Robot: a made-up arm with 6 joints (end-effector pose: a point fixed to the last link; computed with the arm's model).
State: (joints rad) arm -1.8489 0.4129 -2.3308 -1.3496 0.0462 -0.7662
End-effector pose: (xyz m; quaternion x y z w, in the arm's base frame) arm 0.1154 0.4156 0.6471 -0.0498 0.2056 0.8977 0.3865
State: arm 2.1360 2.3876 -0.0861 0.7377 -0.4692 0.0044
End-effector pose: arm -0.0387 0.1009 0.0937 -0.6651 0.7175 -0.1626 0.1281
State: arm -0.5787 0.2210 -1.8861 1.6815 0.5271 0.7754
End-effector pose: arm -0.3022 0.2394 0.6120 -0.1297 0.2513 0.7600 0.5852
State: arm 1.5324 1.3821 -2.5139 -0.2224 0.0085 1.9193
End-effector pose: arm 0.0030 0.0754 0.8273 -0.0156 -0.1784 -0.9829 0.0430
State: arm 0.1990 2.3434 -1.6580 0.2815 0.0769 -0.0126
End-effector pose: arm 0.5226 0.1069 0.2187 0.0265 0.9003 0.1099 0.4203
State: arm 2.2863 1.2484 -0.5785 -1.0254 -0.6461 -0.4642
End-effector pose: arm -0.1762 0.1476 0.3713 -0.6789 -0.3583 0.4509 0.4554
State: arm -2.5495 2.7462 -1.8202 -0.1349 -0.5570 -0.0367
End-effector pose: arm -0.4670 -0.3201 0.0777 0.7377 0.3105 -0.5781 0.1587
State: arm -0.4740 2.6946 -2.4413 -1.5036 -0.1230 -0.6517
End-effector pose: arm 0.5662 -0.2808 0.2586 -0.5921 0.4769 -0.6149 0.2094
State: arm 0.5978 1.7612 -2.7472 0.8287 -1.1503 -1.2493
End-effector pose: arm 0.1766 0.0631 0.7785 0.4123 0.0587 -0.0184 0.9090
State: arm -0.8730 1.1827 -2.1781 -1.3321 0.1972 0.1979
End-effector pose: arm 0.0258 -0.0516 0.7996 0.0578 0.2729 -0.8221 0.4963
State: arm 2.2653 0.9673 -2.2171 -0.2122 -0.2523 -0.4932
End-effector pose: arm 0.0661 -0.0851 0.8039 0.0042 -0.0268 0.7052 0.7085
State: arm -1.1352 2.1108 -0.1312 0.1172 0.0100 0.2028
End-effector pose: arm 0.0497 -0.1066 0.1239 -0.6560 -0.7365 -0.0659 0.1513
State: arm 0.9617 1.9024 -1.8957 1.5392 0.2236 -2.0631
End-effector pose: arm 0.2548 0.3926 0.5262 -0.5179 0.4428 0.2319 0.6942
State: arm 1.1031 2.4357 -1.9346 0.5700 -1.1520 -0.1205
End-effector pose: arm 0.2846 0.4867 0.3198 0.0073 0.4792 0.4147 0.7735
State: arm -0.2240 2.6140 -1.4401 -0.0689 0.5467 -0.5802
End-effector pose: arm 0.4205 -0.0984 0.0265 0.2065 -0.9778 0.0034 0.0354
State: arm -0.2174 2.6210 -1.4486 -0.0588 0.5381 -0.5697
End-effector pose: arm 0.4231 -0.0956 0.0246 0.2003 -0.9793 0.0032 0.0298
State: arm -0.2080 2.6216 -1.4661 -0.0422 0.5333 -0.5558
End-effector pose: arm 0.4292 -0.0921 0.0267 0.1910 -0.9814 0.0040 0.0182
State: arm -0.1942 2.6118 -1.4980 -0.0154 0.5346 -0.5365
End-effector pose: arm 0.4409 -0.0873 0.0358 -0.1768 0.9842 -0.0054 0.0031
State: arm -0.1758 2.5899 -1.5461 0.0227 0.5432 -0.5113
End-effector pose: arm 0.4582 -0.0806 0.0536 -0.1575 0.9869 -0.0061 0.0355
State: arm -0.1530 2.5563 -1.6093 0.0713 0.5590 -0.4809
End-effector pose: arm 0.4794 -0.0713 0.0811 -0.1343 0.9878 -0.0036 0.0787
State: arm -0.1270 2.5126 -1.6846 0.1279 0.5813 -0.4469
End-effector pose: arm 0.5018 -0.0591 0.1184 -0.1097 0.9854 0.0047 0.1304
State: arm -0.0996 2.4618 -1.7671 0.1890 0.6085 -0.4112
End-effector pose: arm 0.5217 -0.0446 0.1638 -0.0862 0.9784 0.0202 0.1868
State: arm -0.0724 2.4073 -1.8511 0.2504 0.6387 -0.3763
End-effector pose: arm 0.5362 -0.0285 0.2143 -0.0666 0.9668 0.0424 0.2432
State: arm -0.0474 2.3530 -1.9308 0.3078 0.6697 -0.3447
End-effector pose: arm 0.5438 -0.0126 0.2657 -0.0527 0.9516 0.0688 0.2950
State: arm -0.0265 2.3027 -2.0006 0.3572 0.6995 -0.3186
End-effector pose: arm 0.5448 0.0014 0.3132 -0.0447 0.9350 0.0954 0.3386
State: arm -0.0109 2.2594 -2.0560 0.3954 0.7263 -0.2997
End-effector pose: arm 0.5413 0.0121 0.3531 -0.0420 0.9198 0.1181 0.3720
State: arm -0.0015 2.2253 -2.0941 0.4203 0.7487 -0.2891
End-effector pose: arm 0.5357 0.0187 0.3826 -0.0430 0.9081 0.1336 0.3945
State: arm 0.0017 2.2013 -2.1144 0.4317 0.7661 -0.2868
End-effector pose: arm 0.5306 0.0213 0.4011 -0.0462 0.9015 0.1407 0.4067
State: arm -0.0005 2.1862 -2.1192 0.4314 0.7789 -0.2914
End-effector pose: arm 0.5269 0.0204 0.4100 -0.0504 0.8996 0.1401 0.4106
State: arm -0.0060 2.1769 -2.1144 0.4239 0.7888 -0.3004
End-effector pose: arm 0.5244 0.0174 0.4128 -0.0550 0.9009 0.1346 0.4091
